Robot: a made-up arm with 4 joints.
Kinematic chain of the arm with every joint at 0, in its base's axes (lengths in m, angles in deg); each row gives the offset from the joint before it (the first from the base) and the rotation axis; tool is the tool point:
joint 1: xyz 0 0 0.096 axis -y
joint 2: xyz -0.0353 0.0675 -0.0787 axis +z
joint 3: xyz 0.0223 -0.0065 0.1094 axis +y
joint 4: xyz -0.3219 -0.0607 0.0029 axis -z
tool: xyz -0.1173 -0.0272 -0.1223
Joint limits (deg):
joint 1: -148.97..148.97
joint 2: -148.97..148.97
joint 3: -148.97..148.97
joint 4: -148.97..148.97
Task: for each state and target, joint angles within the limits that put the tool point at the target. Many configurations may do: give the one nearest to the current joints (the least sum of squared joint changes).
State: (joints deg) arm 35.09 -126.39 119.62 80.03
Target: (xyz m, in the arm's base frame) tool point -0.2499 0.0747 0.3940
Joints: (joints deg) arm 44.39 -122.01 99.23 93.28
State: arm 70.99 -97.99 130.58 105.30
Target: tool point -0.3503 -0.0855 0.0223
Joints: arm 96.60 -109.43 130.50 100.91
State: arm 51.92 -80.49 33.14 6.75
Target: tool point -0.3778 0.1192 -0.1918
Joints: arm 51.80 -25.73 27.55 -22.78
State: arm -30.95 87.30 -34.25 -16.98
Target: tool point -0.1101 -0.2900 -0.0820
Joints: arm -41.21 76.68 -17.54 -30.52
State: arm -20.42 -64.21 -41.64 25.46
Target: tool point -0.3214 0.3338 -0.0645
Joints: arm -16.82 -61.07 -22.15 12.25
